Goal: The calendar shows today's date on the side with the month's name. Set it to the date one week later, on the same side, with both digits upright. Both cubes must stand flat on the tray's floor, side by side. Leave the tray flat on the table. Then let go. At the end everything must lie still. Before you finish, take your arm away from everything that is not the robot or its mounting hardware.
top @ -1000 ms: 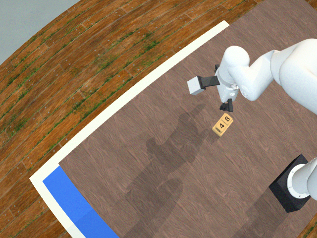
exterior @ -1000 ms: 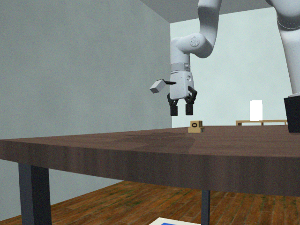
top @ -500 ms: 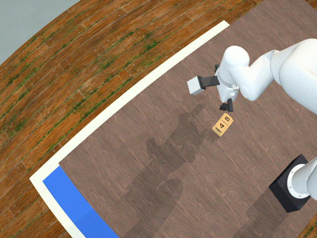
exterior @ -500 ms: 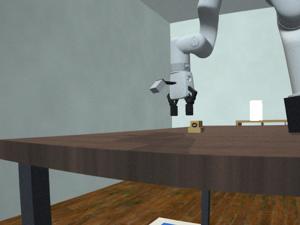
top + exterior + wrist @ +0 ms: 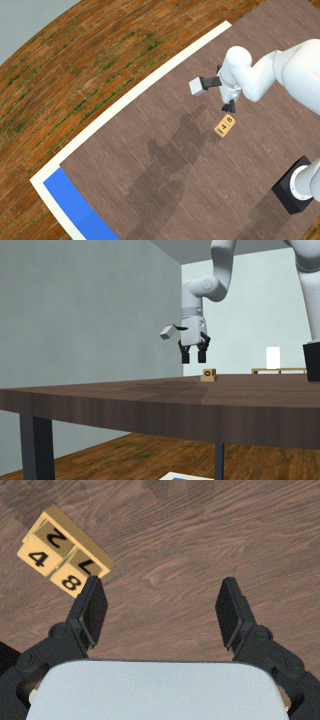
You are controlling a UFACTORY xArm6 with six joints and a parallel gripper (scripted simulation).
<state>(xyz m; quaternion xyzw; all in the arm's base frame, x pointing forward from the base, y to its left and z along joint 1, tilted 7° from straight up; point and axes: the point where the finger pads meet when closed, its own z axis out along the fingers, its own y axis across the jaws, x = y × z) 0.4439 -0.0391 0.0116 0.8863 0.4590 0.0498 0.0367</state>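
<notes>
Now: hand 70 mm past the wooden cube, 40 mm to the right of it and 40 mm above it. The rest, counted from my hand: tray (70 mm behind, 50 mm to the left, 60 mm below).
</notes>
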